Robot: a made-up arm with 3 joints.
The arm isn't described. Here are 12 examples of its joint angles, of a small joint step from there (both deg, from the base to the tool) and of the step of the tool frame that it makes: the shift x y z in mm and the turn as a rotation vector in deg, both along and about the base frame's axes.
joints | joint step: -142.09 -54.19 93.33 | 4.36 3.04 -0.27
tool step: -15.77 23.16 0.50 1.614 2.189 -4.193
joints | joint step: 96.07 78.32 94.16 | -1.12 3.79 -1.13
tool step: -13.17 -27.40 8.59 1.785 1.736 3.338
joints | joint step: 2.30 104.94 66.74 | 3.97 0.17 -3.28
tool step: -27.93 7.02 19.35 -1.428 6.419 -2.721
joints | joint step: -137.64 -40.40 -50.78 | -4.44 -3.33 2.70
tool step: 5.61 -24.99 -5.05 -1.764 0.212 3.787
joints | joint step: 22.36 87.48 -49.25 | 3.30 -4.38 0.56
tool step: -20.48 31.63 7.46 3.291 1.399 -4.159
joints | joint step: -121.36 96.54 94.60 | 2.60 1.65 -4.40
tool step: -0.51 -26.72 -13.62 -1.326 3.499 -6.115
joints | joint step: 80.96 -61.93 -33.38 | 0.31 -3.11 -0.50
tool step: 5.03 -16.60 7.43 -0.059 -1.658 -2.531
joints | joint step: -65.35 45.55 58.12 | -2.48 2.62 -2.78
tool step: 25.68 -5.53 9.77 -3.753 -2.688 0.164
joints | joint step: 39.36 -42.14 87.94 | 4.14 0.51 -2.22
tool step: 13.62 -2.25 -9.62 -0.298 2.227 -0.199
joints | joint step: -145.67 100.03 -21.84 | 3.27 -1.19 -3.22
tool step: 15.55 1.04 -17.89 -1.720 4.749 -3.796
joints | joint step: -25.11 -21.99 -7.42 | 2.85 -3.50 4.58
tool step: -5.62 -3.26 18.55 4.083 5.367 -5.017
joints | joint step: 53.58 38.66 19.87 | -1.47 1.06 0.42
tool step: -3.48 -7.37 -6.23 -0.663 -1.019 1.442
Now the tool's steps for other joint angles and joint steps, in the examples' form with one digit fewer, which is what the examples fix.
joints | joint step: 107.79 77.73 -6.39 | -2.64 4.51 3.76
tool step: -14.9 -26.6 7.8 -0.18 -2.36 6.63
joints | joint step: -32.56 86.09 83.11 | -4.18 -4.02 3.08
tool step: 29.8 33.5 -8.0 5.70 -4.65 3.43
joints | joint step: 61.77 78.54 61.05 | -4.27 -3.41 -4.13
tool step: 16.8 -2.6 -37.1 3.68 -1.46 -0.45
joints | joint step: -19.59 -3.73 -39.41 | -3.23 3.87 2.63
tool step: 1.7 -8.0 -23.0 -2.66 -3.36 -1.15
